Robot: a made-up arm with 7 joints.
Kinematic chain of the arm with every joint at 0, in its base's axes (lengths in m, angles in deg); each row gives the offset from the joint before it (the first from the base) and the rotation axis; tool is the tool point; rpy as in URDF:
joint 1: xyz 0 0 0.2 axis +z
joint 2: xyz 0 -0.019 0.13 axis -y
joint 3: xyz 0 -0.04 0.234 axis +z
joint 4: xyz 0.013 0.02 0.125 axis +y
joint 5: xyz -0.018 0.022 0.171 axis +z
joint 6: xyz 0 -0.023 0.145 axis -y
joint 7: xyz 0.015 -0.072 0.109 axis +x
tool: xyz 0 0 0 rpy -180 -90 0
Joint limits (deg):
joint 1: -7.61..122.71
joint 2: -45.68..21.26
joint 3: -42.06..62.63
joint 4: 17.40..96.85
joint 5: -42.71..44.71
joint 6: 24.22..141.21
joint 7: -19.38..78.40
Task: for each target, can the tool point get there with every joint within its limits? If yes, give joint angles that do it. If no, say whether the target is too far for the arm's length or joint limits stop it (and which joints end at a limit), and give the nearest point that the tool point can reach.
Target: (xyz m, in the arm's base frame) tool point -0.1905 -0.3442 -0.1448
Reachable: no: joint limits stop it (at a limit: joint 1, joint 2, joint 3, joint 4, joint 5, joint 6) | nearest point 0.3479 -0.4310 0.3223 | short by 0.718 m
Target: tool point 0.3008 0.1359 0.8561
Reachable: yes | joints 54.12 -13.61 -6.30 46.66 29.06 127.56 50.15
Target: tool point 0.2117 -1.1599 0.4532
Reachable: no: too far | nearest point 0.3483 -0.4433 0.4669 | short by 0.730 m
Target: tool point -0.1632 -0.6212 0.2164
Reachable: no: joint limits stop it (at a limit: joint 1, joint 2, joint 3, joint 4, joint 5, joint 6) | nearest point 0.3479 -0.4310 0.3223 | short by 0.556 m
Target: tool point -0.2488 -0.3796 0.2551
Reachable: no: joint limits stop it (at a limit: joint 1, joint 2, joint 3, joint 4, joint 5, joint 6) | nearest point -0.0372 -0.2866 0.6934 | short by 0.496 m
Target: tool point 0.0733 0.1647 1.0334
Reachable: yes | joints 56.15 -0.09 26.58 50.78 -26.34 73.54 13.17
